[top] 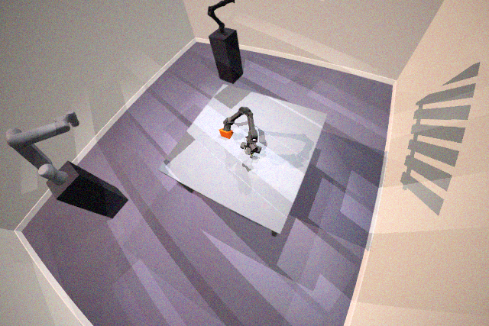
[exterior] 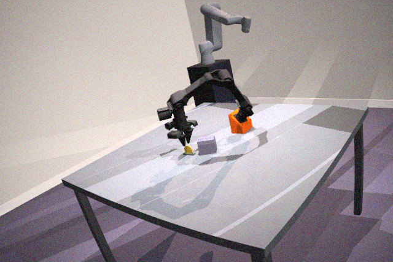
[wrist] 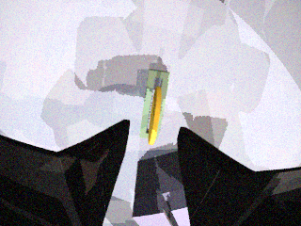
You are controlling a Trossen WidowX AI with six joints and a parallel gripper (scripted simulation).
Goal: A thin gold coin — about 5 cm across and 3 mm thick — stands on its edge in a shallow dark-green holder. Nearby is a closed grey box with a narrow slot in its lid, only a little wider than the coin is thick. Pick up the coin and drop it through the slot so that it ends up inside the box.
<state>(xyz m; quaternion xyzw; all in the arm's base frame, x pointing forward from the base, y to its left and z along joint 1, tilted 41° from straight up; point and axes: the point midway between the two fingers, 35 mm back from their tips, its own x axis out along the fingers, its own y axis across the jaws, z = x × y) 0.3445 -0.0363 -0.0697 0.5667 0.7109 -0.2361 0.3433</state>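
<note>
Right now the coin is 30 mm below my gripper tip.
</note>
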